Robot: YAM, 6 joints.
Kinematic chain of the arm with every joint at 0, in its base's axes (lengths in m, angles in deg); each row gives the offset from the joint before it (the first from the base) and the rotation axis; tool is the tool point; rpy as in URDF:
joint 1: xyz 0 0 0.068 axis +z
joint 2: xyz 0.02 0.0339 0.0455 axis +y
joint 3: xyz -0.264 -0.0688 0 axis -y
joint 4: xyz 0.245 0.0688 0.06 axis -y
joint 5: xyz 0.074 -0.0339 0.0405 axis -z
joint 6: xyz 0.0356 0 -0.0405 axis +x
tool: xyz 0 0 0 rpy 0 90 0
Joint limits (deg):
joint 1: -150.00..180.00
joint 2: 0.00..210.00
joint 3: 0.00..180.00
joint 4: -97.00..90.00
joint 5: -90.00..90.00
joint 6: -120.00..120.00
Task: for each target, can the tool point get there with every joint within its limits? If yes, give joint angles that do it. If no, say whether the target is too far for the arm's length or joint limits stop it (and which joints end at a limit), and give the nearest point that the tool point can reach.
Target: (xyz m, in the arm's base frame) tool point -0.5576 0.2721 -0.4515
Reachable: no: too far | nearest point -0.4353 0.2124 -0.2930 | short by 0.209 m
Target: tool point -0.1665 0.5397 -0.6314
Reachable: no: too far | nearest point -0.1222 0.3961 -0.3401 | short by 0.328 m
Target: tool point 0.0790 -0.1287 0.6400
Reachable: yes | joints -47.01 72.31 109.61 20.46 57.36 35.44
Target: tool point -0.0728 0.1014 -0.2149
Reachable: yes | joints 115.64 189.62 42.48 66.07 -37.75 -71.56
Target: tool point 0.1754 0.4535 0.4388
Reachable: yes | joints -114.97 32.74 161.00 33.81 65.84 -43.98
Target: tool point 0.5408 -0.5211 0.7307
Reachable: no: too far | nearest point 0.3587 -0.3457 0.5172 | short by 0.331 m
